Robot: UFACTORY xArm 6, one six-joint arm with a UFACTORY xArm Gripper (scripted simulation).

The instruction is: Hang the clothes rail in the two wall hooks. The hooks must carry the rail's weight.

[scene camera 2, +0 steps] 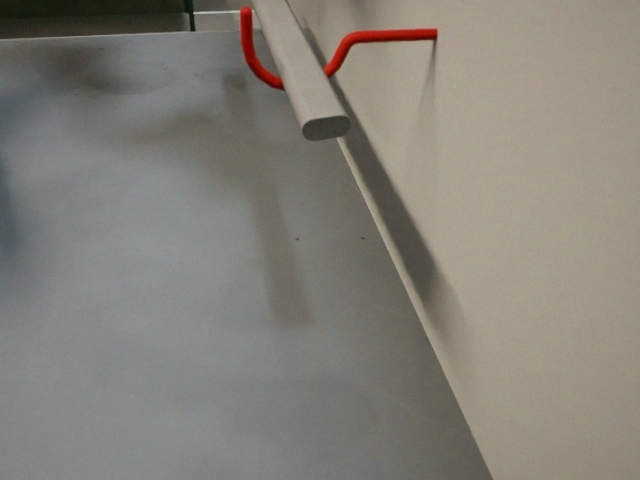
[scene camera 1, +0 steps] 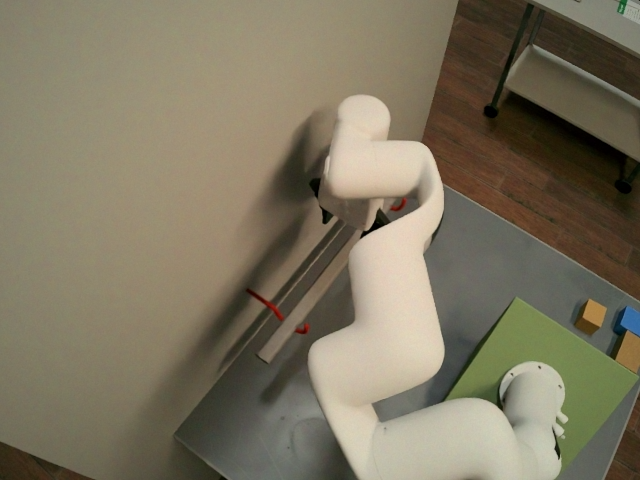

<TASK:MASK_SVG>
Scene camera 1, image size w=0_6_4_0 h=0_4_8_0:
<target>my gripper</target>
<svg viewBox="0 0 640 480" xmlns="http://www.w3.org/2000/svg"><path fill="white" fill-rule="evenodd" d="M309 182L309 186L315 192L314 195L318 199L319 207L322 209L322 223L324 225L335 215L351 226L362 230L363 232L360 237L362 239L369 233L391 223L381 210L383 199L340 200L333 198L325 186L324 172L322 178L313 178Z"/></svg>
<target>grey clothes rail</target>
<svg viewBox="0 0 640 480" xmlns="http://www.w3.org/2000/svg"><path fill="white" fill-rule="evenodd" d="M362 230L355 229L255 355L260 360L269 365L348 264L349 253L360 240ZM398 198L384 199L382 211L387 214Z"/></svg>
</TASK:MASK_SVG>
